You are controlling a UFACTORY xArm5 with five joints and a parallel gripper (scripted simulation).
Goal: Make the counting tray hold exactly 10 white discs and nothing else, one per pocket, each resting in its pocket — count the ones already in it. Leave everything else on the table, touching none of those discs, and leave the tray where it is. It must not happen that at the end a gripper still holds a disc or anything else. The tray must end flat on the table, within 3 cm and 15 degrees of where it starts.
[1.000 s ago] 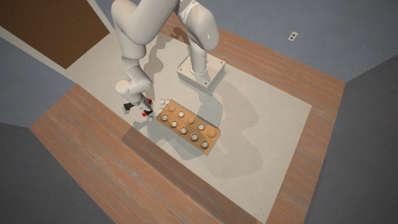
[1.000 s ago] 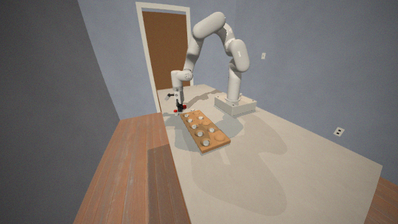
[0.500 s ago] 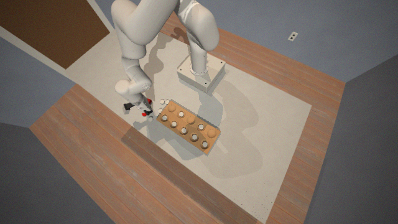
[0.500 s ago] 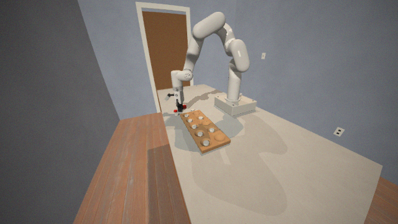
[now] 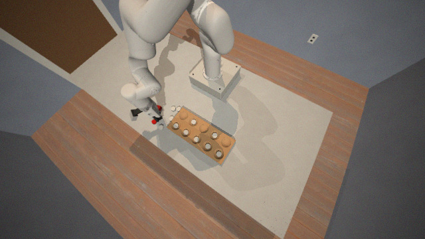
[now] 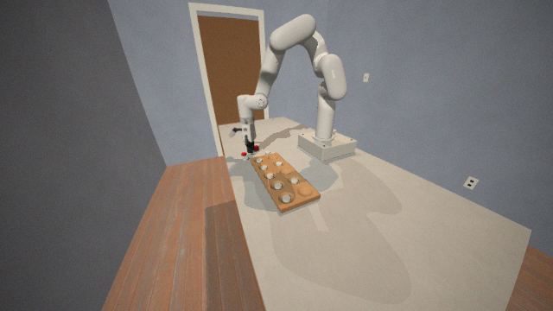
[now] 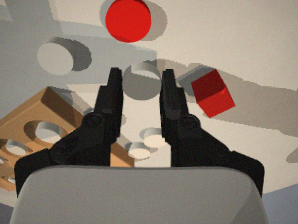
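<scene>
Now: hand 40 mm short of the red disc, 20 mm to the left of it and 30 mm above it. Round my hand: wooden counting tray (10 mm behind, 280 mm to the left, 30 mm below); then red cube (50 mm behind, 40 mm to the right, 30 mm below).
</scene>
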